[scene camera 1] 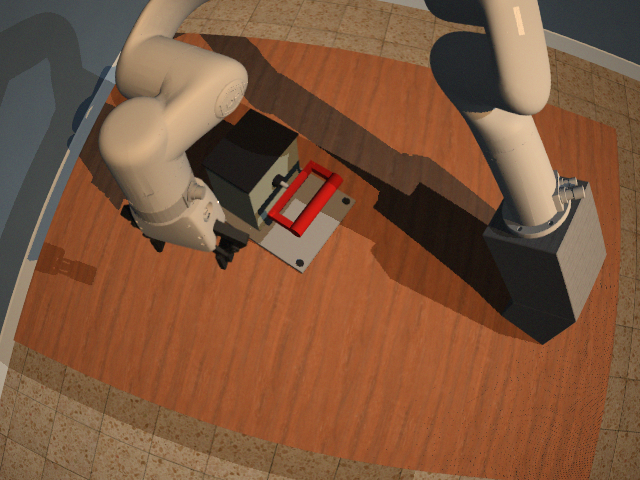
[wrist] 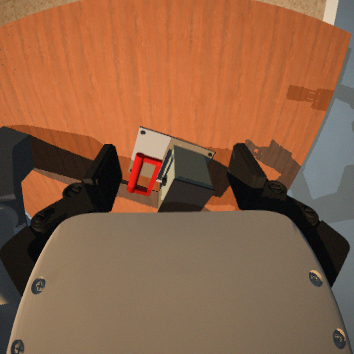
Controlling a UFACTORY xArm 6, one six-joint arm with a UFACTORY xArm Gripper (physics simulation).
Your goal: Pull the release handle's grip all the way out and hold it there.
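The red grip (scene camera 1: 317, 205) (wrist: 135, 174) is the outer bar of a rectangular red frame at the front of a dark box-shaped housing (scene camera 1: 242, 155) (wrist: 192, 170). A short rod (scene camera 1: 283, 183) joins the frame to the housing. The frame stands over a grey base plate (scene camera 1: 305, 250) (wrist: 154, 142), with a small gap to the housing. My gripper (scene camera 1: 191, 257) (wrist: 174, 158) is open and empty. In the scene view it appears left of the grip, by the housing's near left side. In the wrist view the grip lies beyond the fingers, nearer the left finger, apart from both.
The housing's dark body stands up beside the grip. The arm's dark pedestal (scene camera 1: 581, 253) (wrist: 14, 155) stands at the right of the wooden table (scene camera 1: 310, 361) (wrist: 175, 65) in the scene view. A blue-grey wall (scene camera 1: 25, 118) runs along the table's left edge. Long arm shadows cross the table.
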